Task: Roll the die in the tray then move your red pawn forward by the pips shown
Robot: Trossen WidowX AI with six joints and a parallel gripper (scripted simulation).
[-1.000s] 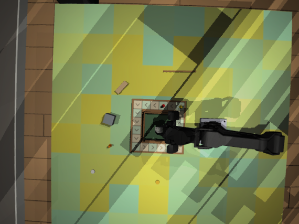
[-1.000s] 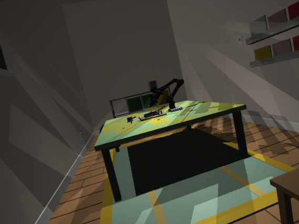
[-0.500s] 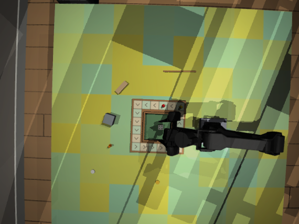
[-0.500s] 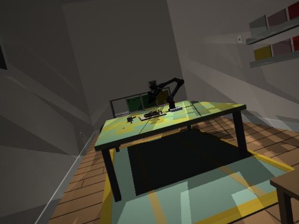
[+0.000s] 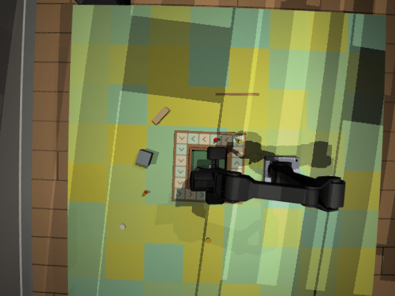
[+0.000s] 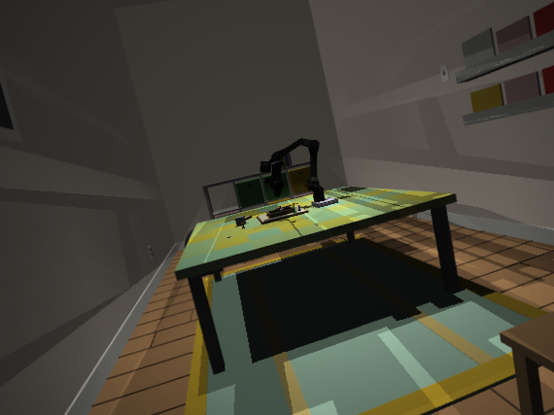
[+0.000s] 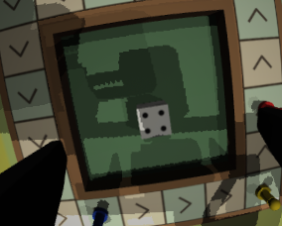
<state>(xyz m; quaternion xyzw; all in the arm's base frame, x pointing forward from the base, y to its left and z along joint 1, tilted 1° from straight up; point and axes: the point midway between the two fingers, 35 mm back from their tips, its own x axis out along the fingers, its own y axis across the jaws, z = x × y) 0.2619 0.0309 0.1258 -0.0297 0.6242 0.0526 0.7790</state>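
The red pawn lies 10 mm behind my gripper tip, 110 mm to the right of it and 90 mm below it. Also, from my gripper tip: die (10 mm behind, 90 mm below); yellow pawn (100 mm behind, 120 mm to the right, 90 mm below); tray (110 mm below).
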